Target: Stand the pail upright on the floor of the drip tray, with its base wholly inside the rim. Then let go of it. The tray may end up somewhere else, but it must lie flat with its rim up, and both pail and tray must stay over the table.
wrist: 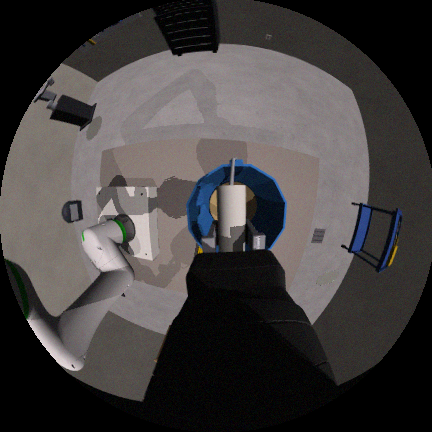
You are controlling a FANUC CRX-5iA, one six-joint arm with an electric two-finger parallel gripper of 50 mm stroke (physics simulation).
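Places are measured from the arm's base along level axes (x ahead, y left, z up), in metres.
Pixels of known places: gripper, between the fingertips: (230,226); arm's base, origin of its link: (123,227).
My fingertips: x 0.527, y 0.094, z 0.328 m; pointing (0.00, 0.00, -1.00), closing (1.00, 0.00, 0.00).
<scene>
For each thing: its top centre in the pictures, then the offset to it from my fingertips. "spot": a spot on its surface instead. Level surfaces: height alone.
- blue pail, a spot on its surface: (271,205) spot: 0.105 m down, 0.097 m ahead, 0.011 m left
- thick white grip, centre of its top: (231,235) 0.040 m up, 0.000 m ahead, 0.003 m left
- drip tray, centre of its top: (221,256) 0.392 m down, 0.037 m back, 0.281 m right
- brown table top, height of its surface: 0.419 m down
The blue pail (271,205) is upright below my gripper, its open mouth facing the camera and a tan round area showing inside. Its handle has a thick white grip (233,205) that lies across the mouth, with a thin metal rod running to the far rim. My gripper (230,226) is shut on this white grip, one finger on each side. A small yellow sliver, seemingly the drip tray (200,250), shows at the pail's lower left; the rest of it is hidden behind the pail and the black gripper body. The pail's base and its height above the table cannot be made out.
The brown table top (302,200) lies under the pail. A white mounting block (151,220) stands to the left, with the white arm (102,245) beside it. Beyond the table are a blue cart (361,230) at right, a black rack (216,35) at top and a dark box (72,111) at upper left.
</scene>
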